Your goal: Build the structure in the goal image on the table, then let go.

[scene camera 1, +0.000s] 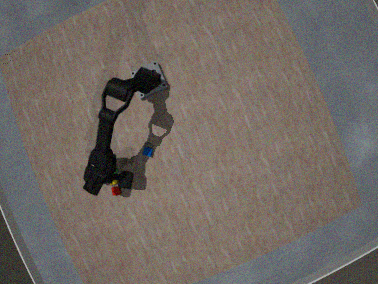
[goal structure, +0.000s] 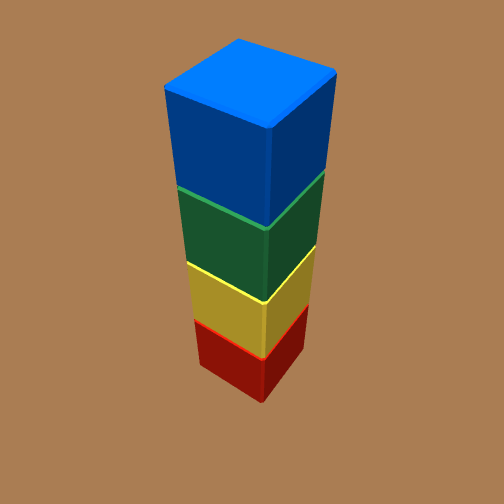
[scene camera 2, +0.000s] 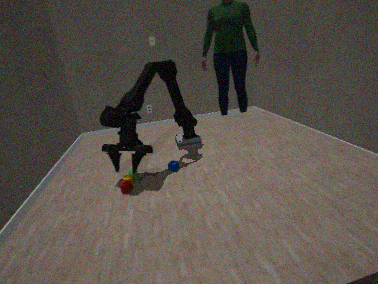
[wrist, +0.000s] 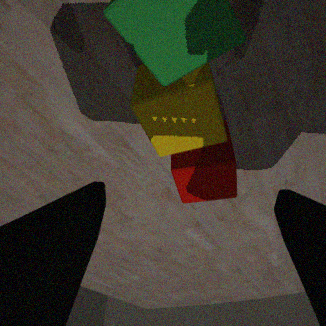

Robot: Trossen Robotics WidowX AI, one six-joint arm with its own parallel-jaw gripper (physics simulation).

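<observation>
A red block (scene camera 1: 116, 191) (scene camera 2: 126, 187) (wrist: 210, 182), a yellow block (scene camera 1: 114, 182) (scene camera 2: 129, 178) (wrist: 180, 110) and a green block (scene camera 1: 117, 173) (scene camera 2: 133, 174) (wrist: 155, 40) form a close row, with yellow in the middle. In the wrist view, yellow partly covers red, and green overlaps yellow's far edge. Whether yellow rests on a neighbour or on the floor is unclear. A blue block (scene camera 1: 148, 151) (scene camera 2: 173, 166) lies apart, towards the arm's base. My gripper (scene camera 1: 107, 184) (scene camera 2: 126, 171) (wrist: 191, 196) is open and empty, above and beside the row.
The arm's base plate (scene camera 1: 161, 75) (scene camera 2: 196, 143) stands on the wood-patterned surface (scene camera 1: 240, 150) (scene camera 2: 260, 210). The arm's shadow falls around the blocks. A person in a green top (scene camera 2: 231, 30) is at the back near the wall.
</observation>
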